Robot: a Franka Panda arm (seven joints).
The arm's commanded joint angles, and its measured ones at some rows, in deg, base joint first. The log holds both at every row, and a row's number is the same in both.
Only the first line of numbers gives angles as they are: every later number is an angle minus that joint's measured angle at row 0.
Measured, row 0: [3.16 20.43 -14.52 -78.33 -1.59 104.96 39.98]
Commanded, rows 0 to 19: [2.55 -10.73 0.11 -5.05 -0.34 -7.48 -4.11]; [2.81 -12.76 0.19 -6.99 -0.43 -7.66 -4.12]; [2.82 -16.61 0.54 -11.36 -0.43 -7.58 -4.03]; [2.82 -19.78 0.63 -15.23 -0.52 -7.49 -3.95]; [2.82 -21.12 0.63 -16.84 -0.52 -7.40 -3.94]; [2.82 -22.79 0.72 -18.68 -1.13 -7.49 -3.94]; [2.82 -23.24 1.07 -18.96 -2.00 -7.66 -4.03]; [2.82 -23.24 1.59 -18.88 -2.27 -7.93 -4.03]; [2.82 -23.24 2.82 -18.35 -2.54 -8.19 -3.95]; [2.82 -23.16 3.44 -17.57 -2.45 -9.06 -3.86]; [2.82 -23.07 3.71 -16.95 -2.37 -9.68 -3.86]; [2.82 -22.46 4.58 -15.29 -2.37 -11.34 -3.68]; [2.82 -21.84 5.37 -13.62 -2.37 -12.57 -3.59]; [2.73 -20.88 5.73 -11.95 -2.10 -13.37 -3.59]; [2.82 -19.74 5.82 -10.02 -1.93 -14.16 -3.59]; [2.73 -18.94 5.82 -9.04 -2.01 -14.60 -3.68]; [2.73 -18.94 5.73 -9.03 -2.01 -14.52 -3.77]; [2.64 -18.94 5.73 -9.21 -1.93 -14.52 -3.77]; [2.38 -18.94 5.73 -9.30 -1.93 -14.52 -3.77]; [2.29 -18.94 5.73 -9.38 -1.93 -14.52 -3.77]
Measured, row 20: [2.87 -20.66 5.56 -11.79 -1.19 -12.62 -3.53]
